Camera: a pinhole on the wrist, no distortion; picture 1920 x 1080 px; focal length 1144.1 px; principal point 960.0 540.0 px. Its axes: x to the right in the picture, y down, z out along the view. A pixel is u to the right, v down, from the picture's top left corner.
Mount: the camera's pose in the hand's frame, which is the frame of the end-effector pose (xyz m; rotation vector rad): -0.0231 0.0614 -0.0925 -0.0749 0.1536 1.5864
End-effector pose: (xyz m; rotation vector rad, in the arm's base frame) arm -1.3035 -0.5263 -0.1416 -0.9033 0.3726 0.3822
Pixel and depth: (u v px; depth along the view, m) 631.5 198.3 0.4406
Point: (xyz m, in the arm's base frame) -1.1359 -0.2160 -0.0045
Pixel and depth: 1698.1 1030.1 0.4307
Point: -1.6115 -0.0898 -0.1509
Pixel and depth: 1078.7 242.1 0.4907
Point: -1.2227 -0.0947 -0.1129
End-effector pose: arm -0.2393 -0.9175 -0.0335 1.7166 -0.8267 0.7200
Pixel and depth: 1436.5 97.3 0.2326
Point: -0.3432 -1.0858 0.0997
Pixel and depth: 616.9 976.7 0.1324
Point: -0.3074 -0.9589 -0.0766
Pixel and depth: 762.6 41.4 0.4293
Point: -0.1515 -1.2820 0.0541
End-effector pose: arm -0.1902 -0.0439 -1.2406 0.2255 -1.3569 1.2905
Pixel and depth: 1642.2 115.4 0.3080
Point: -0.5444 -0.0188 -1.2594
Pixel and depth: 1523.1 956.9 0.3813
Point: -0.5288 -0.2134 -1.4367
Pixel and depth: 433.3 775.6 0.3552
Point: -0.2950 -0.3196 -1.1869
